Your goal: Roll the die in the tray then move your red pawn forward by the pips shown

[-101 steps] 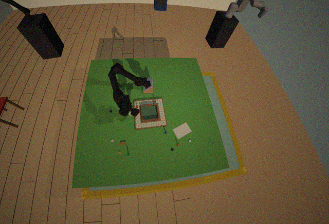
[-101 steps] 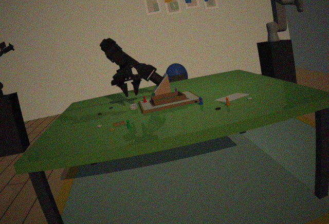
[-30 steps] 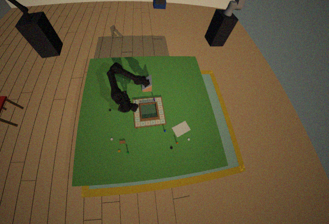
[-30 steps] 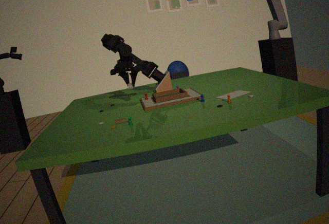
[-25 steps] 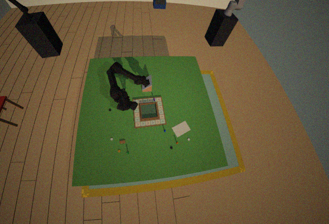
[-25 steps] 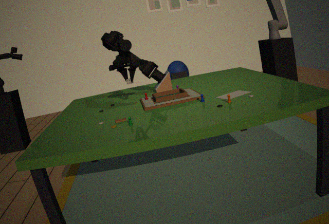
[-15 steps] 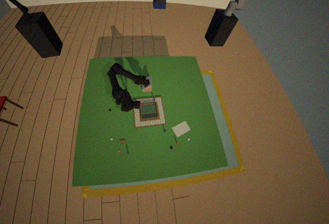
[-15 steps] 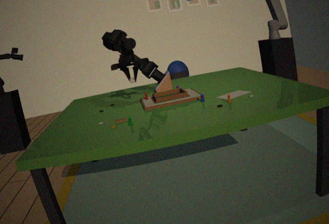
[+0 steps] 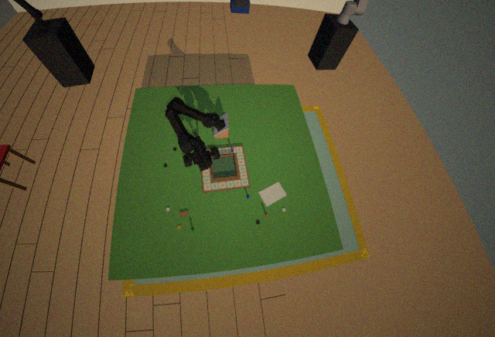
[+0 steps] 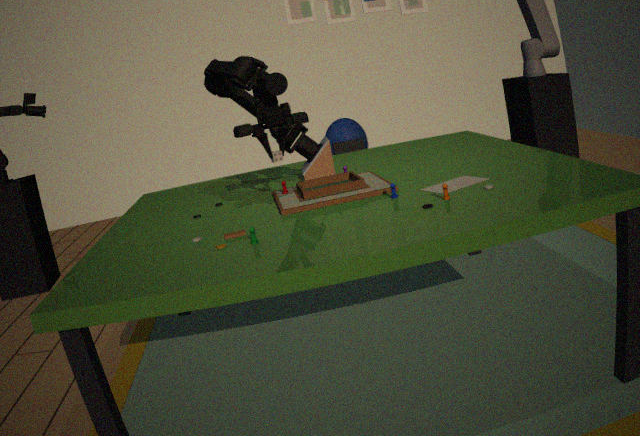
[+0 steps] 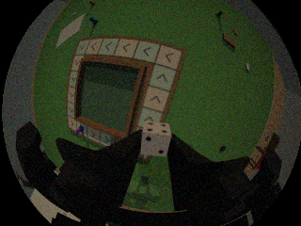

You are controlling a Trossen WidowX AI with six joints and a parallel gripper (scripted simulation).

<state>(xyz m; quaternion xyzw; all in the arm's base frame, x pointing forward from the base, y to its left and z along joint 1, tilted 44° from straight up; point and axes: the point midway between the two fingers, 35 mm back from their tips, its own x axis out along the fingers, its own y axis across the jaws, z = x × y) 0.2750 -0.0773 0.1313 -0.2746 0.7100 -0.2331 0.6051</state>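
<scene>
My gripper tip is now 7 cm past the red pawn, 1 cm to the right of it and 9 cm above it. Round my gripper tip: purple pawn: 10 cm behind, 19 cm to the left, 9 cm below; then green tray: 12 cm to the left, 11 cm below; then white die: right at my gripper tip.
</scene>
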